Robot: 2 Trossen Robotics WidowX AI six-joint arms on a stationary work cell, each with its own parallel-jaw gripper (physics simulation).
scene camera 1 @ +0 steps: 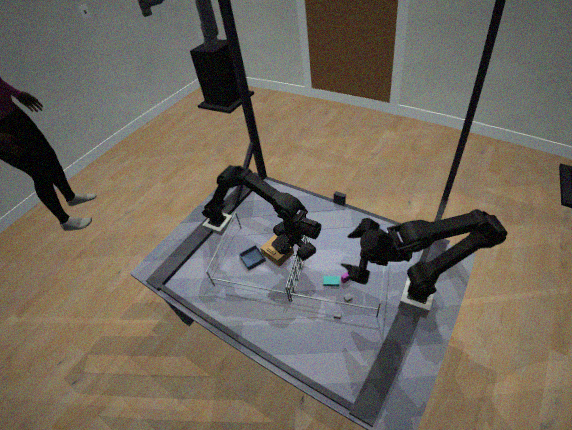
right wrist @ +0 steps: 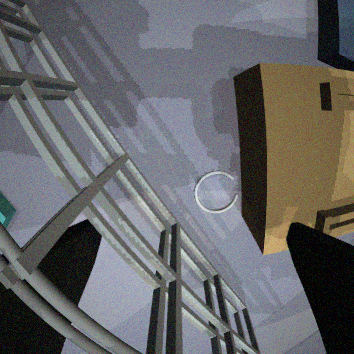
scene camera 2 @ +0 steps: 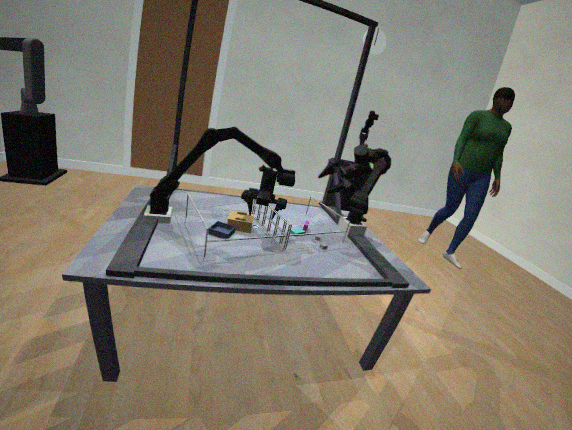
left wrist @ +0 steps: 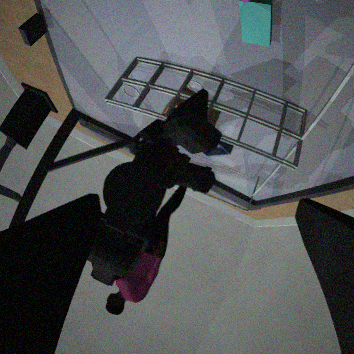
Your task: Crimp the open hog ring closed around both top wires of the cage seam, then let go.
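Pixels of known places: left gripper, fingertip midpoint: (scene camera 1: 344, 250) (scene camera 2: 322, 184) (left wrist: 203, 207); right gripper, fingertip midpoint: (scene camera 1: 295, 253) (right wrist: 198, 232) (scene camera 2: 260, 218) (left wrist: 188, 99); left arm's base, link origin: (scene camera 1: 418, 293) (scene camera 2: 353, 221); right arm's base, link origin: (scene camera 1: 217, 220) (scene camera 2: 158, 210).
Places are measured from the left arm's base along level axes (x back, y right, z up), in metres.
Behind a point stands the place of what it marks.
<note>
A thin pale open ring (right wrist: 196, 192) {y 0.005, x -0.476, z -0.059 m} shows as a C in the right wrist view, between the cage seam and the tan box; its height is unclear. Two faint rings show by the seam in the left wrist view; which is open cannot be told. The cage seam (scene camera 1: 295, 275) {y -0.092, x -0.424, z -0.004 m} (scene camera 2: 272, 222) {y -0.059, x -0.441, z -0.003 m} (left wrist: 255, 91) {y -0.084, x -0.424, z -0.053 m} is a curved wire lattice; its thick paired top wires (right wrist: 65, 307) cross the lower left of the right wrist view. My right gripper (scene camera 1: 295, 248) {y 0.006, x -0.472, z -0.016 m} (scene camera 2: 265, 206) (right wrist: 198, 232) {y 0.006, x -0.472, z -0.016 m} is open and empty above the seam's far part. My left gripper (scene camera 1: 346, 250) {y -0.045, x -0.255, z 0.176 m} (left wrist: 203, 207) {y -0.045, x -0.255, z 0.176 m} is open and empty, high right of the seam.
The tan box (scene camera 1: 275, 253) {y -0.029, x -0.543, z -0.010 m} (scene camera 2: 240, 221) {y -0.037, x -0.567, z -0.018 m} (right wrist: 300, 150) {y -0.011, x -0.527, z -0.016 m} stands left of the seam, beside a blue tray (scene camera 1: 251, 257) {y -0.058, x -0.648, z -0.057 m} (scene camera 2: 221, 229) {y -0.038, x -0.639, z -0.058 m}. A teal block (scene camera 1: 331, 281) {y -0.042, x -0.304, z -0.046 m} (scene camera 2: 298, 231) {y -0.045, x -0.308, z -0.046 m} (left wrist: 256, 24) {y -0.039, x -0.306, z -0.046 m} and a magenta piece (scene camera 1: 345, 277) {y -0.017, x -0.259, z -0.028 m} (scene camera 2: 306, 225) {y -0.017, x -0.262, z -0.028 m} lie right of it. Thin cage wires surround them.
</note>
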